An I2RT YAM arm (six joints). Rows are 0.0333 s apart.
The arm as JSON. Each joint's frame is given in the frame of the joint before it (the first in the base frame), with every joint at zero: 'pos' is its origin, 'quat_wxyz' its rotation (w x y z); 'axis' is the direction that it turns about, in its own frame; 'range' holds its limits. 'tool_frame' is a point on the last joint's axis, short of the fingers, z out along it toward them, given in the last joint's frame.
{
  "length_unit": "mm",
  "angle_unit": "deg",
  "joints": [
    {
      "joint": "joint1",
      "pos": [
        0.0,
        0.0,
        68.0
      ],
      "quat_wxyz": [
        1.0,
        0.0,
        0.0,
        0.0
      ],
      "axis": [
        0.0,
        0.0,
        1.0
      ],
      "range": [
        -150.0,
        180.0
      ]
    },
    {
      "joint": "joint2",
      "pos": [
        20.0,
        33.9,
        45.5
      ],
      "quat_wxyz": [
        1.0,
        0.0,
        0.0,
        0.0
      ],
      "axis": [
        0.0,
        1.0,
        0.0
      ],
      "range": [
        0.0,
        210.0
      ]
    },
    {
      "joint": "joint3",
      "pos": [
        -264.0,
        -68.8,
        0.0
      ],
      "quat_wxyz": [
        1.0,
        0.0,
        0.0,
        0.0
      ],
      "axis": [
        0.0,
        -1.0,
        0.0
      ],
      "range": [
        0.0,
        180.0
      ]
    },
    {
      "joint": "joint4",
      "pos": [
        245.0,
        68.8,
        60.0
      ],
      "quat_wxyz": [
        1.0,
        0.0,
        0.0,
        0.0
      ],
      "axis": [
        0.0,
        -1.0,
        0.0
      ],
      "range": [
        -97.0,
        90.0
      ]
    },
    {
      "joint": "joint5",
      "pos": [
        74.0,
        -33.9,
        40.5
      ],
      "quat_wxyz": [
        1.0,
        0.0,
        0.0,
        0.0
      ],
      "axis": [
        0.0,
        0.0,
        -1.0
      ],
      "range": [
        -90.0,
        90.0
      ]
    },
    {
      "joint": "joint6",
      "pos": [
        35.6,
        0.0,
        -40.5
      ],
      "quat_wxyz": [
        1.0,
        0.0,
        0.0,
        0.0
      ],
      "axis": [
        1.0,
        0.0,
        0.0
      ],
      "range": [
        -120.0,
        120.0
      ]
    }
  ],
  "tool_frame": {
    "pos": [
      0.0,
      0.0,
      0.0
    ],
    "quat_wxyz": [
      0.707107,
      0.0,
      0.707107,
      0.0
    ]
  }
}
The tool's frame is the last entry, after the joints.
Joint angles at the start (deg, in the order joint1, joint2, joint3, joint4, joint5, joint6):
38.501, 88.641, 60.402, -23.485, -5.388, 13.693
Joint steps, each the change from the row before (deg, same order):
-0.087, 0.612, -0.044, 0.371, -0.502, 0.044
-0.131, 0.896, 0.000, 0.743, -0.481, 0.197
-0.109, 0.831, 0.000, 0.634, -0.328, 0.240
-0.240, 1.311, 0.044, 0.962, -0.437, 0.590
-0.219, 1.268, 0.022, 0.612, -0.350, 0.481
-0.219, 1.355, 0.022, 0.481, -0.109, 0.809
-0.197, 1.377, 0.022, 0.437, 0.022, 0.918
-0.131, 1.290, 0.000, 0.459, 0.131, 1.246
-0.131, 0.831, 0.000, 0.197, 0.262, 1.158
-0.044, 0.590, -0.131, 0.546, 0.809, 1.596
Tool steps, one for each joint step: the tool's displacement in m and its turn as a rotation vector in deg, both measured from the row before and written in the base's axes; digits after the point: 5 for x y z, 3 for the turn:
0.00140, 0.00087, -0.00305, 0.150, 0.489, 0.189
0.00250, 0.00140, -0.00393, 0.284, 0.447, 0.010
0.00222, 0.00120, -0.00376, 0.180, 0.427, -0.097
0.00377, 0.00151, -0.00582, 0.322, 0.730, -0.439
0.00311, 0.00105, -0.00620, 0.021, 0.897, -0.389
0.00307, 0.00080, -0.00693, -0.139, 1.102, -0.801
0.00289, 0.00071, -0.00719, -0.227, 1.135, -0.952
0.00245, 0.00077, -0.00686, -0.130, 1.149, -1.223
0.00164, 0.00004, -0.00457, -0.136, 0.877, -1.231
0.00136, 0.00006, -0.00353, -0.062, 0.408, -1.813

